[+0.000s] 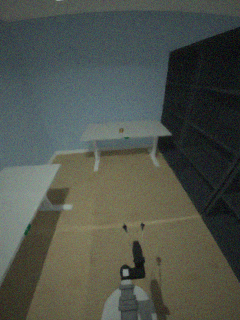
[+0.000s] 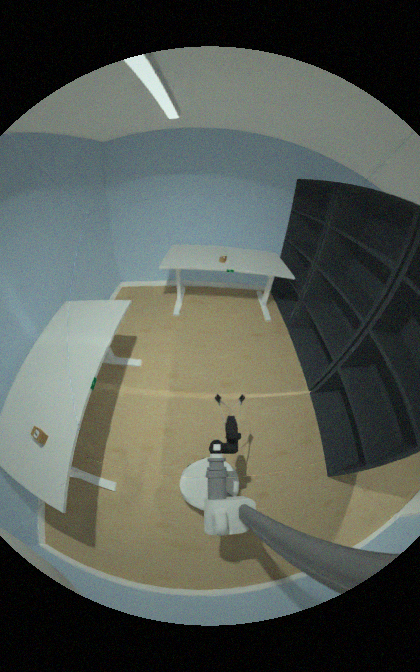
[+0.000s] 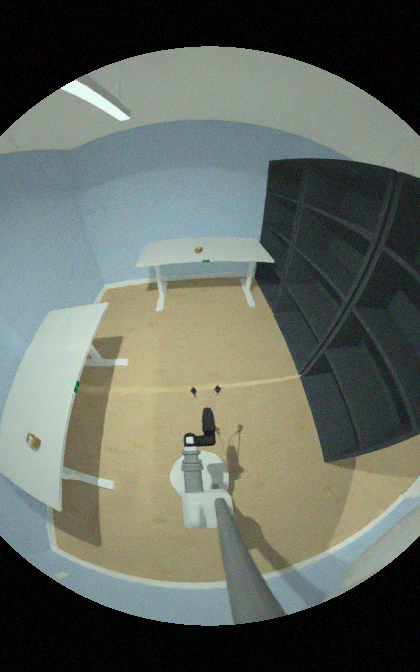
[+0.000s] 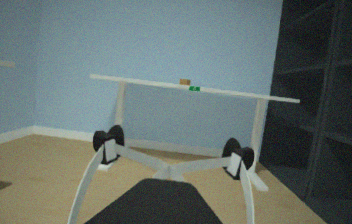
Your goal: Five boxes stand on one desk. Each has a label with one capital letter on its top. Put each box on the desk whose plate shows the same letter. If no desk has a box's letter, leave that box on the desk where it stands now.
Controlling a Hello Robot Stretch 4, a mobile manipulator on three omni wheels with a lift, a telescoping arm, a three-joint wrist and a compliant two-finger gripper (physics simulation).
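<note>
My gripper [image 1: 133, 226] [image 2: 230, 398] [image 3: 205, 389] [image 4: 173, 144] is open and empty, above the floor in front of the robot base. A small brown box [image 1: 121, 130] [image 2: 223, 259] [image 3: 198, 249] [image 4: 185, 82] stands on the far white desk [image 1: 100, 131] [image 2: 187, 257] [image 3: 167, 251] [image 4: 145, 83], well ahead of the gripper. That desk has a green plate [image 1: 126, 137] [image 2: 230, 271] [image 3: 206, 261] [image 4: 194, 88] on its front edge. Another brown box [image 2: 39, 435] [image 3: 33, 440] stands on the left white desk [image 1: 22, 190] [image 2: 55, 365] [image 3: 42, 370], which has a green plate [image 1: 27, 229] [image 2: 93, 383] [image 3: 76, 386]. Letters are too small to read.
A tall dark shelf unit [image 1: 202, 90] [image 2: 327, 387] [image 3: 320, 352] [image 4: 330, 65] runs along the right side. White desk feet [image 1: 63, 207] [image 2: 127, 362] [image 3: 116, 362] reach out onto the floor at the left. Blue walls stand behind both desks.
</note>
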